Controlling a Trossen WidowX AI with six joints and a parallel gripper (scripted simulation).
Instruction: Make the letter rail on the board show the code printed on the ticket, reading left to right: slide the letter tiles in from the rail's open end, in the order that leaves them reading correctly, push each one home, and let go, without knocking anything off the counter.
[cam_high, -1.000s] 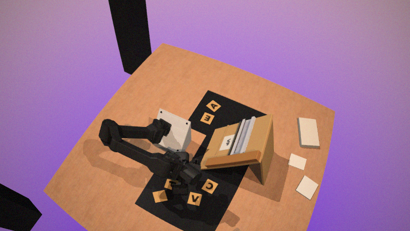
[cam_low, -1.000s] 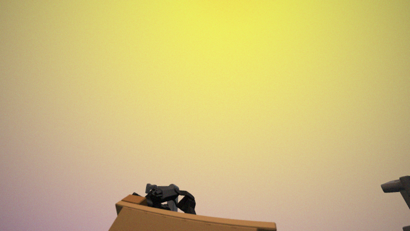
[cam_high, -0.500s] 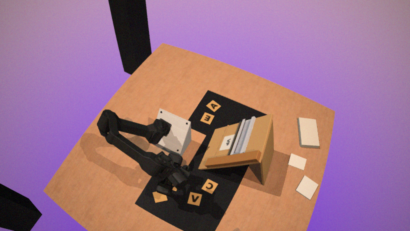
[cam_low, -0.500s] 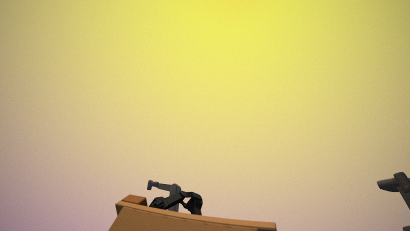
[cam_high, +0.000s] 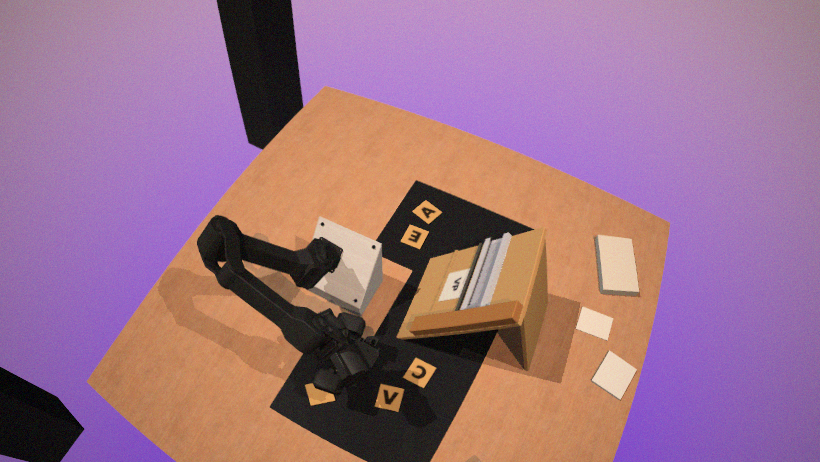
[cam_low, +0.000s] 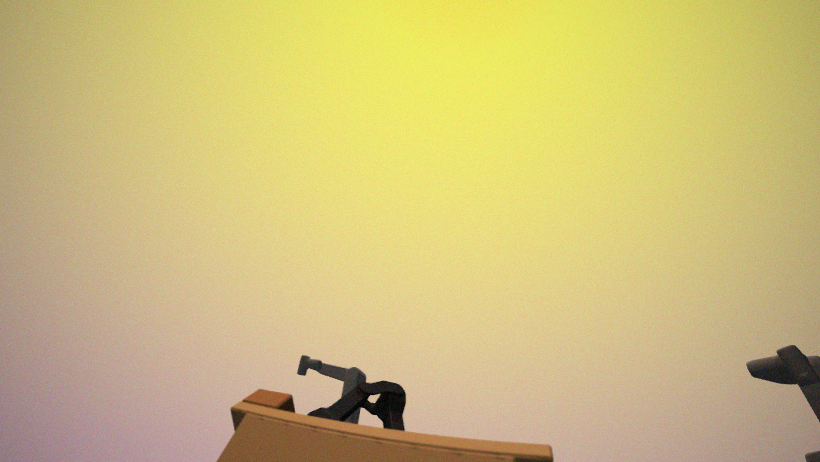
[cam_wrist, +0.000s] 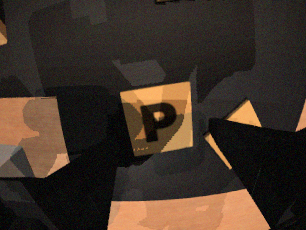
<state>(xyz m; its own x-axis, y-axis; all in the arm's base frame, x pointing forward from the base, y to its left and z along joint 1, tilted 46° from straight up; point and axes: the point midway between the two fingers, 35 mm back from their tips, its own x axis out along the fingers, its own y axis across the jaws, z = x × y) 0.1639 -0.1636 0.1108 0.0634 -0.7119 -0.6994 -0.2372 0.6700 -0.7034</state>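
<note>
My gripper tip is now 20 mm above the p tile. Round my gripper tip: blank tile: 10 mm behind, 80 mm to the right, 20 mm below; then v tile: 130 mm ahead, 10 mm to the right, 20 mm below; then c tile: 150 mm ahead, 80 mm to the left, 20 mm below.
</note>
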